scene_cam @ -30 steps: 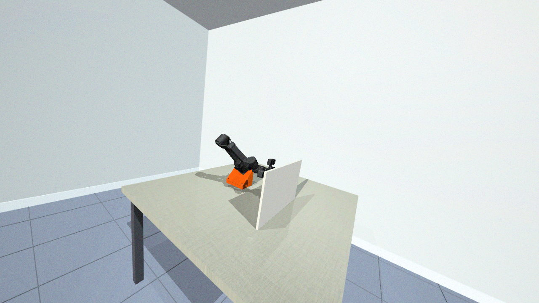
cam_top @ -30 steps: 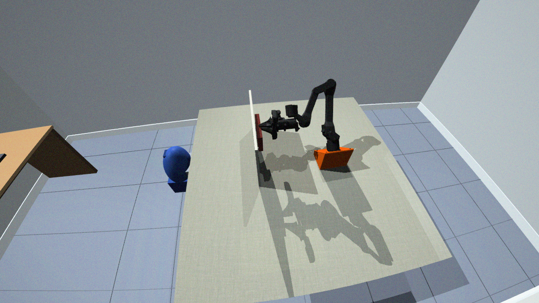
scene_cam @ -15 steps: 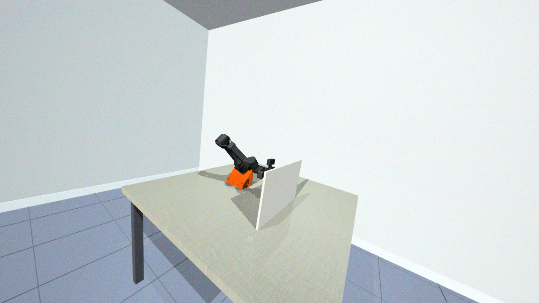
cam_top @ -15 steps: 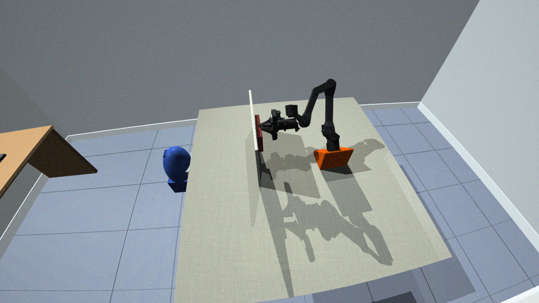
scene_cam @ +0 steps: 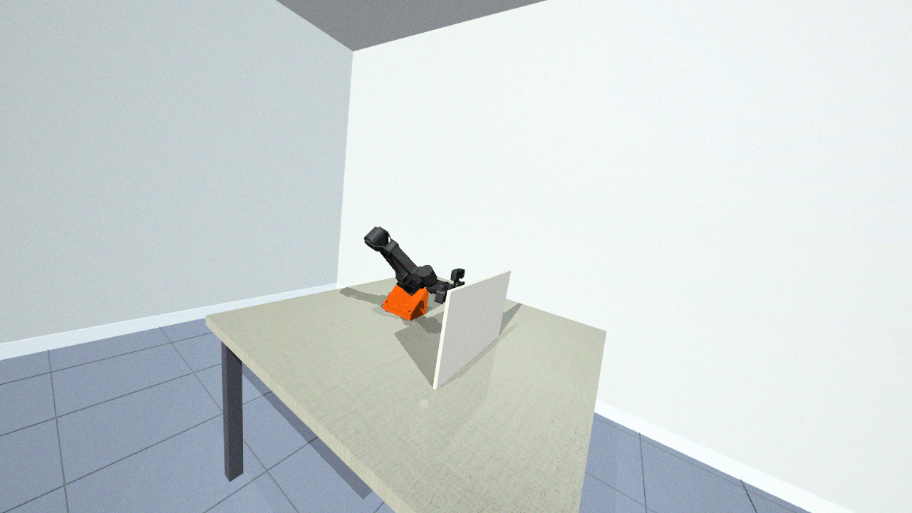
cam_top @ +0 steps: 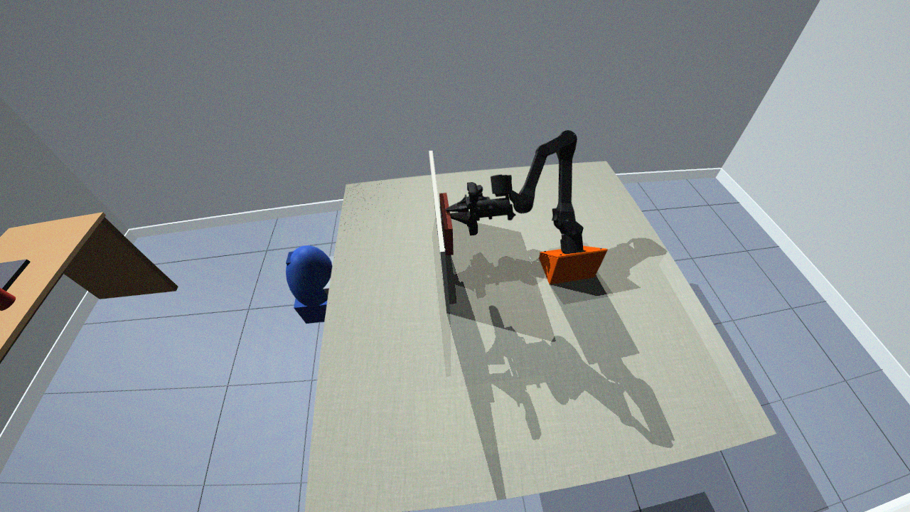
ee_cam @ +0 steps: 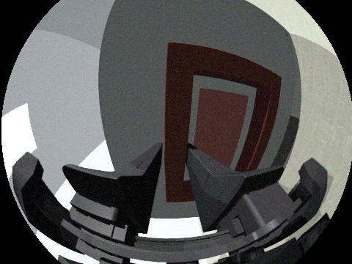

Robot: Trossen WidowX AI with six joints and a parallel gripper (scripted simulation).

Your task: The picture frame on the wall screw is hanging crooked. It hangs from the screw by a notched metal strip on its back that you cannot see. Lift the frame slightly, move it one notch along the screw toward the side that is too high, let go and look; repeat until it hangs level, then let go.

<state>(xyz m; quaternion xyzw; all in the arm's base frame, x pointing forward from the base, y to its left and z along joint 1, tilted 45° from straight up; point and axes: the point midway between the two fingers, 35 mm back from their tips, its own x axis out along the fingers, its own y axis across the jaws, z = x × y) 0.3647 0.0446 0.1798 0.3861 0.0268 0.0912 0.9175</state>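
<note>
My gripper tip is 1 cm short of the dark red picture frame and 5 cm above it. From my gripper tip the other things lie so: white wall panel (2 cm ahead, 1 cm to the left, 6 cm below).
</note>
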